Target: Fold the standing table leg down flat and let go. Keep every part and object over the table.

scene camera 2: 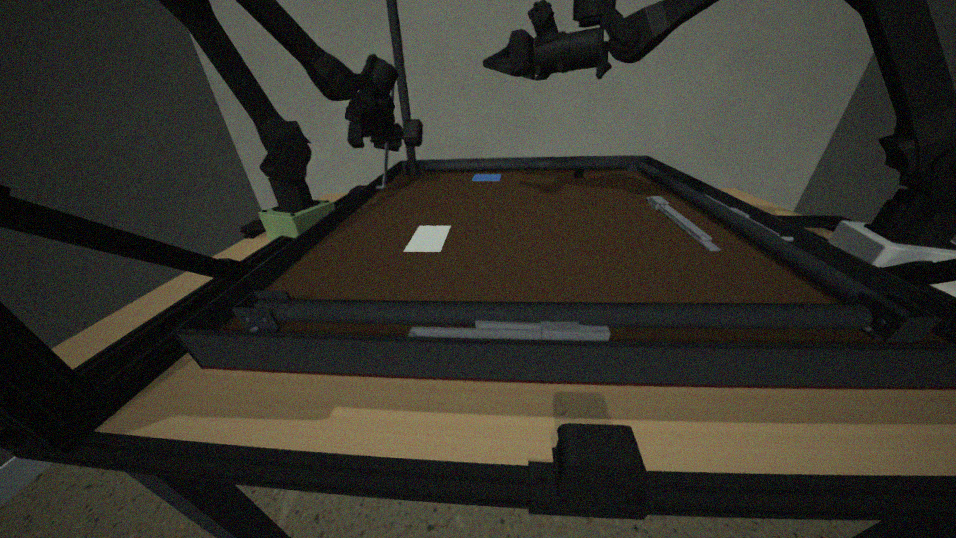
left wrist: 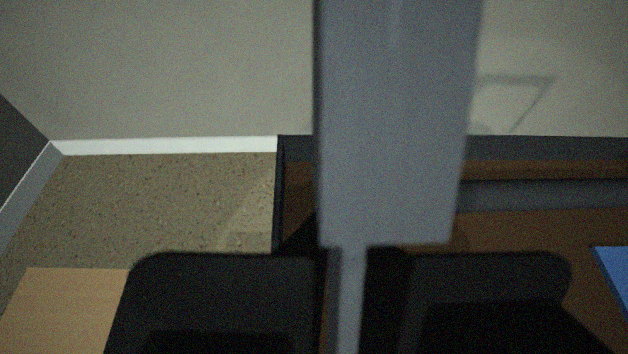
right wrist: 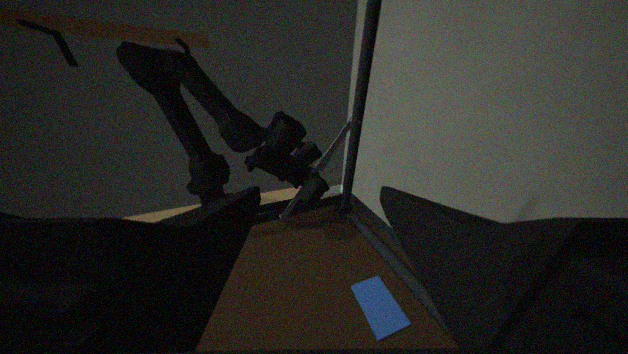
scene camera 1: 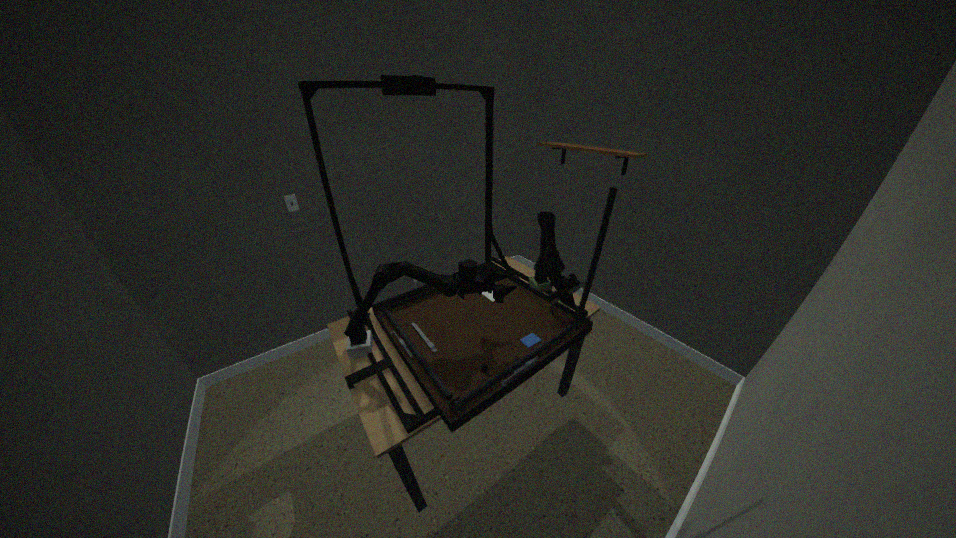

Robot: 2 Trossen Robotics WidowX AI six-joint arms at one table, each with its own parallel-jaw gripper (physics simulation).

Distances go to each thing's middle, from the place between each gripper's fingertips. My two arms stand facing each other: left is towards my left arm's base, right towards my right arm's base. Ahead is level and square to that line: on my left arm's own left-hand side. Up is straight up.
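The blue card (right wrist: 385, 316) is 1 cm ahead of my left hand, 25 cm to the right of it and 8 cm below it. The white card (scene camera 2: 426, 238) is 37 cm behind my left hand, 23 cm to the right of it and 9 cm below it. My left hand is 8 cm below the grey sliding block (left wrist: 392, 94) and 2 cm past it. Going by their middles, of the things named here the white card is the farthest from my left hand.
The grey sliding block is 80 mm ahead of my right hand, 290 mm to the left of it and 90 mm below it. The white card is 270 mm behind my right hand, 60 mm to the left of it and 260 mm below it. My right hand is 110 mm short of the blue card, 40 mm to the right of it and 250 mm above it. Going by its middle, the grey sliding block is nearer to my left hand than to my right hand.
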